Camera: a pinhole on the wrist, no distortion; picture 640 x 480 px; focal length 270.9 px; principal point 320.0 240.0 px. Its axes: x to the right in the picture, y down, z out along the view. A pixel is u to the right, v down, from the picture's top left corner.
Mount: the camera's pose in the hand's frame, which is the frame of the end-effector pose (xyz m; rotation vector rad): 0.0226 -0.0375 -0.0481 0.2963 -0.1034 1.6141
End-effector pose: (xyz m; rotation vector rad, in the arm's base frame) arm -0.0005 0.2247 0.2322 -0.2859 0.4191 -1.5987
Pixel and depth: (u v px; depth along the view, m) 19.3 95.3 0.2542
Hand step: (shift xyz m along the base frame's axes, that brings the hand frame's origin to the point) -0.2953 -0.1961 0.2420
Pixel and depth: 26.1 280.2 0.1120
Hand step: -0.1541 -0.0210 0.1054
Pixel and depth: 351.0 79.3 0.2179
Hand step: 0.0000 -0.1888 0.1504
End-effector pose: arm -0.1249 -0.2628 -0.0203 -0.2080 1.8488 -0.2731
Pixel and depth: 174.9 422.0 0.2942
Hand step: 0.2464 -0.2451 0.1391
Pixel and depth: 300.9 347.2 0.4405
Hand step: 0.3981 -0.1851 0.0326
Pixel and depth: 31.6 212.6 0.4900
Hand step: 0.2310 -0.6966 -0.0280
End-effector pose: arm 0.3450 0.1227 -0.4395 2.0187 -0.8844 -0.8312
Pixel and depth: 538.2 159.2 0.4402
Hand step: -0.3065 -0.4228 -0.0994
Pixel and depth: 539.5 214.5 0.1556
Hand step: -0.0885 -0.1136 -0.0388
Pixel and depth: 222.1 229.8 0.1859
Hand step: -0.0134 -0.0186 -0.1926
